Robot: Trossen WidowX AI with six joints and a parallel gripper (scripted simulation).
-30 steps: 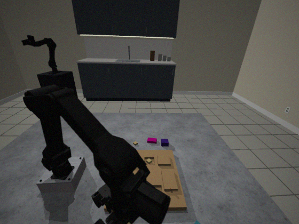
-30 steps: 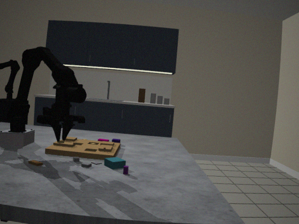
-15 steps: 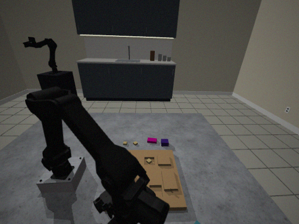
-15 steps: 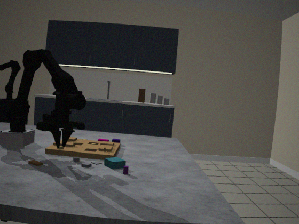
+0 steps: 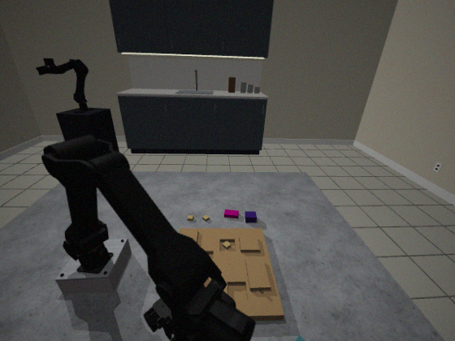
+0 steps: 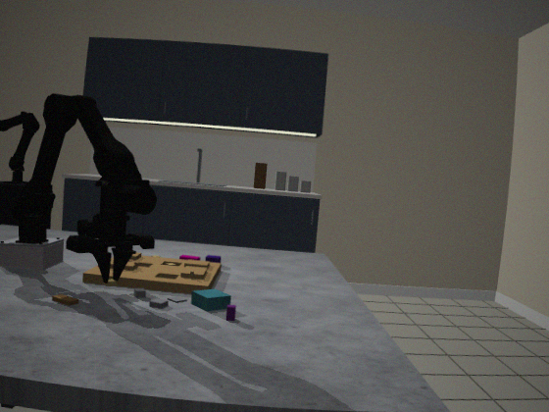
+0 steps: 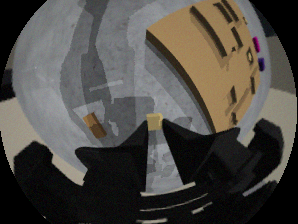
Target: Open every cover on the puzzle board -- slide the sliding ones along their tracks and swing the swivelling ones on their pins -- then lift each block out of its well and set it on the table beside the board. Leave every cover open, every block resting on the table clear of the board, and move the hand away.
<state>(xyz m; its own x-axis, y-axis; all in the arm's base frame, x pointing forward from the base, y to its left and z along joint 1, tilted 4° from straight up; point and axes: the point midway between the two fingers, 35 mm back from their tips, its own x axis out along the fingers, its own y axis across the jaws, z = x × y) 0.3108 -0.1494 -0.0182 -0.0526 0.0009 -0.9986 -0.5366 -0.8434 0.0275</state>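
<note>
Right now the tan puzzle board is 25 cm to the left of my gripper tip, 1 cm below it and 1 cm ahead of it. Round my gripper tip: teal block: 22 cm ahead, 3 cm to the left, 1 cm below; orange block: 10 cm to the right, 5 cm behind, 2 cm below; small purple cylinder: 28 cm ahead, 5 cm to the right, 1 cm below.
</note>
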